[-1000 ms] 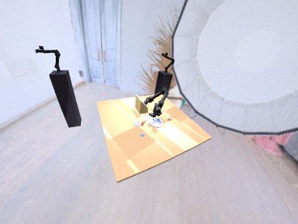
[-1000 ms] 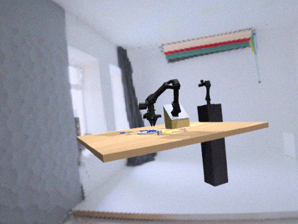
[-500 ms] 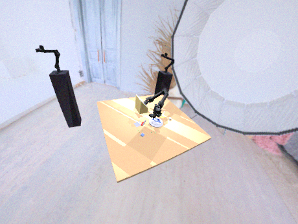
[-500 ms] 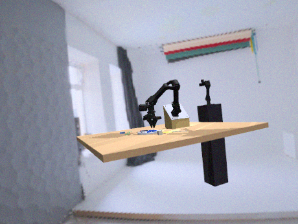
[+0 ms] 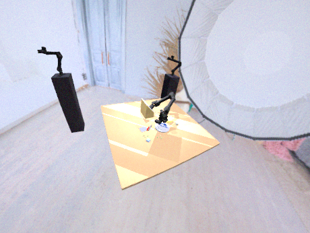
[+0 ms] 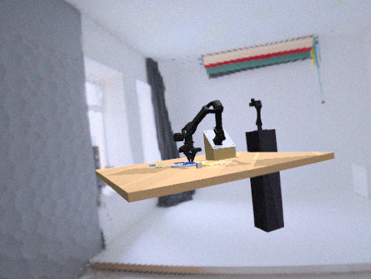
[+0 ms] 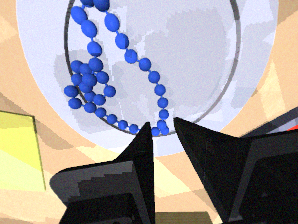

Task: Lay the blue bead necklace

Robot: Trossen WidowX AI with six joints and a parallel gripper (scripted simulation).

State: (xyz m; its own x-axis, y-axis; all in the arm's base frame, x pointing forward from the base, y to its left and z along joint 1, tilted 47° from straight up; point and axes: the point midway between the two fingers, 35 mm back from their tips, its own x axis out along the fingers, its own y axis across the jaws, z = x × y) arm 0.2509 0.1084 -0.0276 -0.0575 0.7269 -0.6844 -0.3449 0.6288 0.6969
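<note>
Now: gripper tip 5 cm short of the round bead board, 2 cm to the right of it and 1 cm above it. Also, from my gripper tip: yellow flat piece: 18 cm to the left, 8 cm behind, 1 cm below; red-and-grey object: 17 cm to the right, 2 cm ahead, 1 cm below; white cylinder: 25 cm to the left, 5 cm ahead.
</note>
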